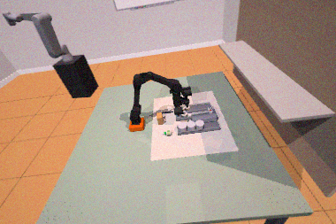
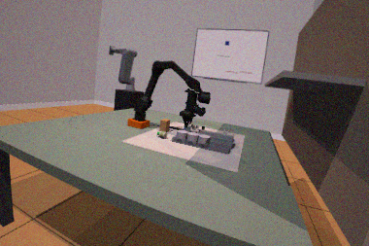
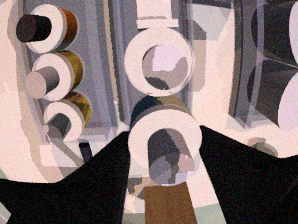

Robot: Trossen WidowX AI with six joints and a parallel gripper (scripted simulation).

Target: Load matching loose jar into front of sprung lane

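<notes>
The white mat is 60 mm ahead of my gripper tip, 10 mm to the right of it and 50 mm below it. Round my gripper tip: grey lane rack: 160 mm ahead, 30 mm below; tan block: 140 mm behind, 30 mm to the right, 20 mm below.
</notes>
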